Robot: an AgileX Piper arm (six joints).
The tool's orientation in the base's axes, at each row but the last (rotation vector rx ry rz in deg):
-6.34 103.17 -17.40
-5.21 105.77 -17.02
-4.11 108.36 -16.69
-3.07 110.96 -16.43
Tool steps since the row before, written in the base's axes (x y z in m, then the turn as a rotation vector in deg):
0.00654 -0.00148 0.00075 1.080 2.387 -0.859
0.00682 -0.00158 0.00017 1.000 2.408 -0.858
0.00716 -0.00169 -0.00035 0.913 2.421 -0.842
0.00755 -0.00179 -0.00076 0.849 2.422 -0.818
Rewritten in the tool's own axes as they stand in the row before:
-0.00200 -0.00106 0.00636 -0.026 2.612 0.881
-0.00182 -0.00096 0.00669 -0.009 2.625 0.801
-0.00175 -0.00088 0.00710 0.004 2.626 0.713
-0.00185 -0.00082 0.00753 0.006 2.615 0.645

